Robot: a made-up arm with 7 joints. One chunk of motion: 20 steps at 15 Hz.
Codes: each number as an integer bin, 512 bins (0 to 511) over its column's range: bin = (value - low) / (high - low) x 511, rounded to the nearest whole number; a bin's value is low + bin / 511 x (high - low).
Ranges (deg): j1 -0.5..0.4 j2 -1..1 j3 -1.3..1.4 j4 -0.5..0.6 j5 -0.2..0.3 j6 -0.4..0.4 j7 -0.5..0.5
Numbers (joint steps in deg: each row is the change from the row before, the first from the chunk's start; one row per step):
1: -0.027 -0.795 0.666 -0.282 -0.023 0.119 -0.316
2: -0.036 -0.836 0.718 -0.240 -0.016 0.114 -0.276
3: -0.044 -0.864 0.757 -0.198 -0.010 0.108 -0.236
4: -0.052 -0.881 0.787 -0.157 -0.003 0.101 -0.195
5: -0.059 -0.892 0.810 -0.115 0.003 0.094 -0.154
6: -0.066 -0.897 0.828 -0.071 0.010 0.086 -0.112
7: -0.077 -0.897 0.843 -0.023 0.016 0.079 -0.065
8: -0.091 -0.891 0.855 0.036 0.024 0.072 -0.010
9: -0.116 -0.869 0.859 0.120 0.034 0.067 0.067
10: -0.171 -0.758 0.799 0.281 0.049 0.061 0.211
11: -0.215 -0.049 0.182 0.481 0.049 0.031 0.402
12: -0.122 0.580 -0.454 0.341 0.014 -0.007 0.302
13: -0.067 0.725 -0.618 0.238 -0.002 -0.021 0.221
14: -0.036 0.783 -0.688 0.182 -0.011 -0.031 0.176
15: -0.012 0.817 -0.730 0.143 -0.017 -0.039 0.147
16: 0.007 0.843 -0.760 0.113 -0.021 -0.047 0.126
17: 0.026 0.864 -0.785 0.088 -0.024 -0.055 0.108
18: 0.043 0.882 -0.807 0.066 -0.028 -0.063 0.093
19: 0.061 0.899 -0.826 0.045 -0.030 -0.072 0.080
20: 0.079 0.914 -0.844 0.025 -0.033 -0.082 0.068
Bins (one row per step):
1: 269 52 372 101 181 332 94
2: 263 42 382 121 188 328 114
3: 259 35 389 140 194 324 135
4: 254 30 395 159 201 320 156
5: 250 28 399 179 207 316 177
6: 246 26 403 199 215 310 198
7: 240 26 406 222 221 306 222
8: 232 28 408 249 229 301 250
9: 218 33 409 288 239 298 290
10: 187 62 397 363 254 294 363
11: 162 243 280 456 254 275 461
12: 215 404 160 391 219 251 410
13: 246 441 129 343 202 242 368
14: 263 456 116 317 193 236 345
15: 277 464 108 299 187 231 331
16: 288 471 102 285 183 225 320
17: 299 476 97 273 180 220 311
18: 308 481 93 263 176 215 303
19: 319 485 90 253 174 210 296
20: 329 489 86 244 171 203 290

